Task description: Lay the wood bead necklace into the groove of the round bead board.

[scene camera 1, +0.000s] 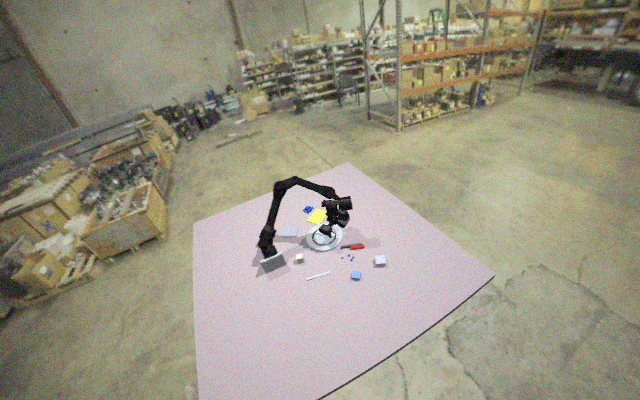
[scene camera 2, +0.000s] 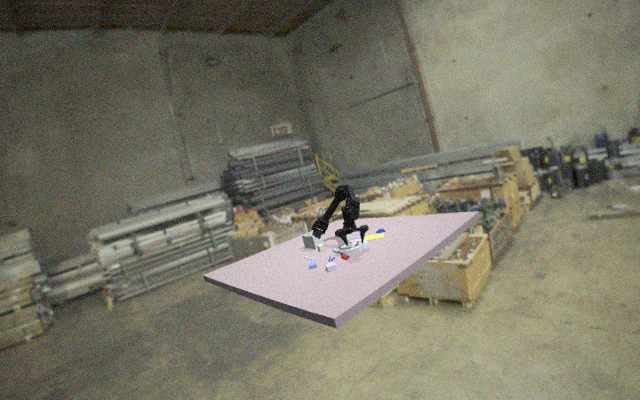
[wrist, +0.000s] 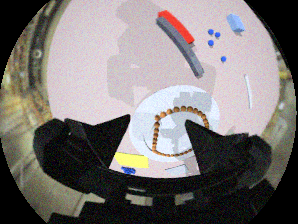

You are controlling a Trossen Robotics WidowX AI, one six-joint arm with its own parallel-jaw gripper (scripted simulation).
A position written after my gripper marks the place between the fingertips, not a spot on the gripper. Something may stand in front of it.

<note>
My gripper (wrist: 158,119) is open, with nothing in its grasp. Also in view: a red-handled tool (wrist: 170,25).
</note>
